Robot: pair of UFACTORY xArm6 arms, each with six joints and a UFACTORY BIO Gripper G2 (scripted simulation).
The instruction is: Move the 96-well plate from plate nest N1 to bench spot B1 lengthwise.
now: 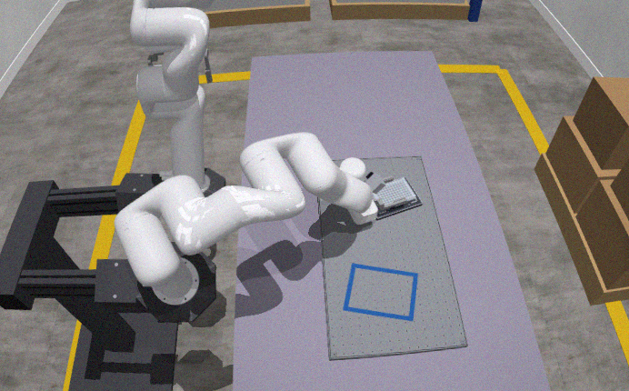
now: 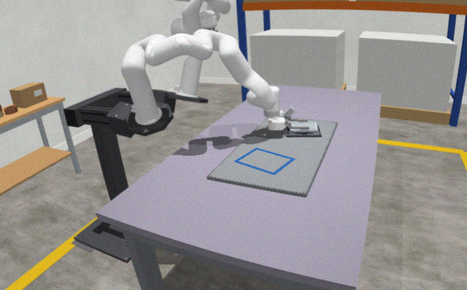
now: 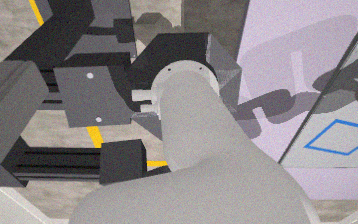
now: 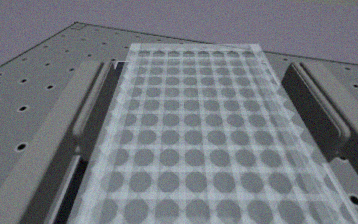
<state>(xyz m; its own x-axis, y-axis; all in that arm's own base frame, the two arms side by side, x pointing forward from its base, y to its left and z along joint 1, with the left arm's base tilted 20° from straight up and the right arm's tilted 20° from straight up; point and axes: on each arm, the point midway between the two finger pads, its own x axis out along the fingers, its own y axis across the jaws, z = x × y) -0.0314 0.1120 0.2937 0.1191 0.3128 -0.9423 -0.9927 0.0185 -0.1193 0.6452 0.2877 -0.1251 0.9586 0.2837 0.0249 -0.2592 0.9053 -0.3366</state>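
Now: right hand 30 mm above the dark plate nest N1. The rest, counted from my right hand: clear 96-well plate 10 mm below.
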